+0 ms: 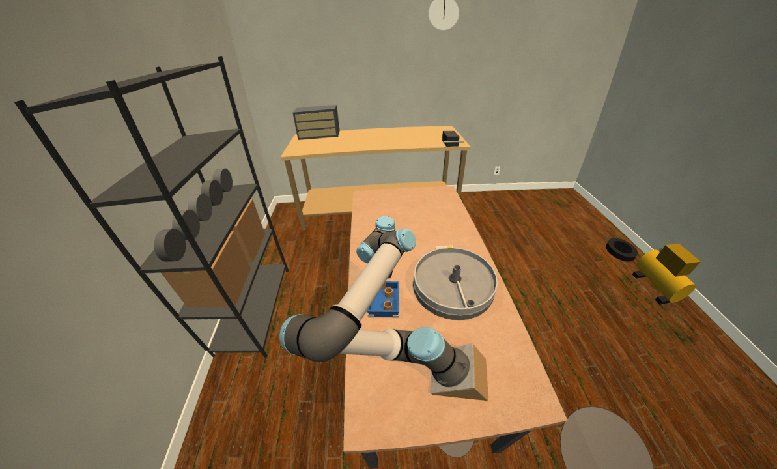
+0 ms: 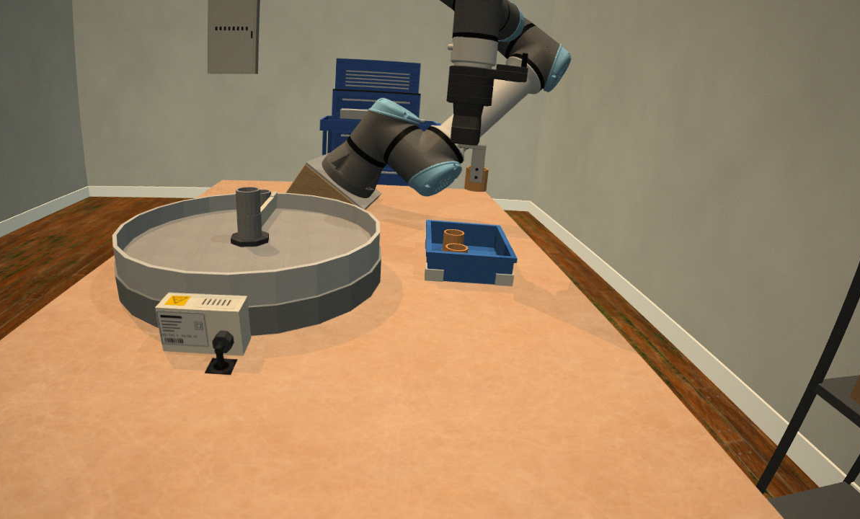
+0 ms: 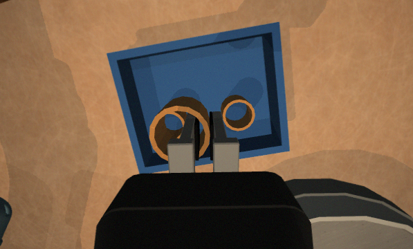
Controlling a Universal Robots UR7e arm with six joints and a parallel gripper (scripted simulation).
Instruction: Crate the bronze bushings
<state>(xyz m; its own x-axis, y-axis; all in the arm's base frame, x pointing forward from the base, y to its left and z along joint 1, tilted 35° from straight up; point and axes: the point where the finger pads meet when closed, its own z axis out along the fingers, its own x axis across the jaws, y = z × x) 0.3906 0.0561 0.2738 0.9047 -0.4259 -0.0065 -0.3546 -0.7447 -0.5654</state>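
Right now my hand is 15 cm above the blue crate. From my hand the other things lie so: turning table 38 cm to the right, 12 cm below, 2 cm ahead.
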